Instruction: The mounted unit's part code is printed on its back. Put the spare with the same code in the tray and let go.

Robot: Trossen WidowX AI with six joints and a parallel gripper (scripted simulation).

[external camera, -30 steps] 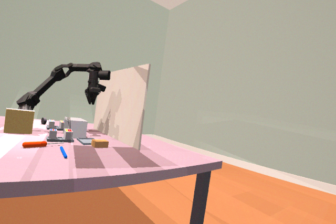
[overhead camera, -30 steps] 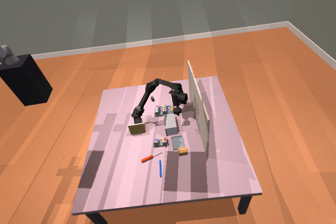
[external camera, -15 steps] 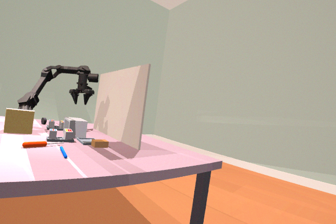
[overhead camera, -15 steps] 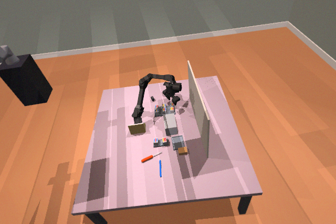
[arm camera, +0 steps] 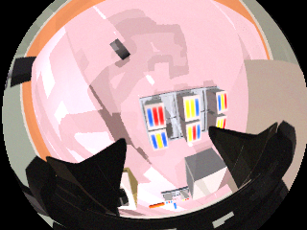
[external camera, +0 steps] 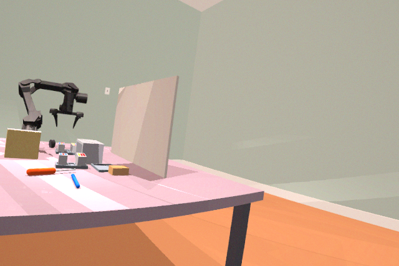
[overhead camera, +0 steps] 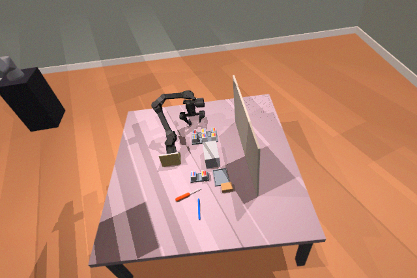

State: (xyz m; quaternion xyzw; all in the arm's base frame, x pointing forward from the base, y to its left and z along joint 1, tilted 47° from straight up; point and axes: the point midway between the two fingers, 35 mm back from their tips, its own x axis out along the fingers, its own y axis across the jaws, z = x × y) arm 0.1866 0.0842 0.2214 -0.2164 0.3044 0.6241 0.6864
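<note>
Now: the grey spare 1 cm behind my gripper tip, 1 cm to the right of it and 10 cm below it. The rest, counted from my gripper tip: beige board: 33 cm ahead, 26 cm to the right, 8 cm above; then grey mounted unit: 9 cm ahead, 25 cm to the right, 9 cm below; then rack: 2 cm behind, 40 cm to the right, 13 cm below.
</note>
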